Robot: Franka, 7 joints.
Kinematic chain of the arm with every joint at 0, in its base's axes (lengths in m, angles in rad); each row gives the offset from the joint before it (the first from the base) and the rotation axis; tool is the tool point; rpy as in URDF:
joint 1: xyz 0 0 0.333 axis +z
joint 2: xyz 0 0 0 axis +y
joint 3: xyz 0 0 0.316 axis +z
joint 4: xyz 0.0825 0 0 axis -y
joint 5: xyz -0.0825 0 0.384 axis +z
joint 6: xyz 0 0 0 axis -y
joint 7: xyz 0.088 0 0 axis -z
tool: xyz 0 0 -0.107 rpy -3.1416 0 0
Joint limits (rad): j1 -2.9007..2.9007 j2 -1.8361..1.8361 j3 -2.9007..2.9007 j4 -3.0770..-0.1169 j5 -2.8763..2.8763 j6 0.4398..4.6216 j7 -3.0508..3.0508
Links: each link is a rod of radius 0.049 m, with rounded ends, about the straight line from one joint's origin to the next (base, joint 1, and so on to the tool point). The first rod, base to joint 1, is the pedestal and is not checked.
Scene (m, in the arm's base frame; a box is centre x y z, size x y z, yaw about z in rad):
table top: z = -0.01
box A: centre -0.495 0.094 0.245 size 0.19 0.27 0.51 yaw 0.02
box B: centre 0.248 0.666 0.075 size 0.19 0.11 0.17 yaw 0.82
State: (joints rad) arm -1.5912 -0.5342 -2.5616 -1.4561 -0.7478 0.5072 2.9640
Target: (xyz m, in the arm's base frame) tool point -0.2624 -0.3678 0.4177
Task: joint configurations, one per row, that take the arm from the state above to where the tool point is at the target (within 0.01 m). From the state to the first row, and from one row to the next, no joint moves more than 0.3 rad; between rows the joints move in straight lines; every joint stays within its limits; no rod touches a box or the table.
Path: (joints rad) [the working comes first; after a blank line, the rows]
Joints at the target: -0.2375 -0.5092 -1.6818 -1.8912 -0.4384 0.8436 2.9640
Straight joint move there: touches box A.

1: -1.4773 -0.3322 -2.6100 -1.3249 -0.4858 0.5548 2.8600
2: -1.3634 -0.1301 -2.6585 -1.1936 -0.2238 0.6024 2.7559
3: -1.2494 0.0719 -2.7069 -1.0624 0.0382 0.6500 2.6519
4: -1.1355 0.2740 -2.7554 -0.9311 0.3002 0.6977 2.5479
5: -1.0216 0.4760 -2.8038 -0.7999 0.5622 0.7453 2.4439
6: -0.9077 0.6781 -2.8523 -0.6687 0.8242 0.7929 2.3398
7: -0.7938 0.8801 -2.9007 -0.5374 1.0863 0.8405 2.2358
8: -0.7010 0.6486 -2.6975 -0.7631 0.8321 0.8410 2.3572
9: -0.6083 0.4170 -2.4944 -0.9887 0.5780 0.8415 2.4785
10: -0.5156 0.1855 -2.2912 -1.2143 0.3239 0.8421 2.5999
11: -0.4229 -0.0461 -2.0881 -1.4399 0.0698 0.8426 2.7213
12: -0.3302 -0.2776 -1.8849 -1.6656 -0.1843 0.8431 2.8426
13: -0.2375 -0.5092 -1.6818 -1.8912 -0.4384 0.8436 2.9640

